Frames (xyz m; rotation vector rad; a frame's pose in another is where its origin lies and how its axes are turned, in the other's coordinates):
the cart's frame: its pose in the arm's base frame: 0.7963 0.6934 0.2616 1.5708 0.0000 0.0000
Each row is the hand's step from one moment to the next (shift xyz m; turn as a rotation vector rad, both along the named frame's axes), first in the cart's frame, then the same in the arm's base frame.
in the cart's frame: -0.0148 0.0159 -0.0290 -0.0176 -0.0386 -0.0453
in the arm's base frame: -0.0148 0.0290 0.0159 -0.0176 0.0453 -0.0386
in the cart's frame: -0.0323 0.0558 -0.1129 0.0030 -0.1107 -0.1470
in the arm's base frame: -0.0323 0.1129 0.0558 0.0030 0.1470 -0.1107
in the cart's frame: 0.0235 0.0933 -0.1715 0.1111 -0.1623 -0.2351
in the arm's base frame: 0.0235 0.1715 0.0933 0.1111 0.2351 -0.1623
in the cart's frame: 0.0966 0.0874 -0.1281 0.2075 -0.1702 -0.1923
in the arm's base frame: 0.0966 0.1281 0.0874 0.2075 0.1923 -0.1702
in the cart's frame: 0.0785 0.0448 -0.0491 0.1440 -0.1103 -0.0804
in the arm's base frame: 0.0785 0.0491 0.0448 0.1440 0.0804 -0.1103
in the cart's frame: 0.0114 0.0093 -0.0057 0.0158 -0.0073 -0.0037
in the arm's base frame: 0.0114 0.0057 0.0093 0.0158 0.0037 -0.0073
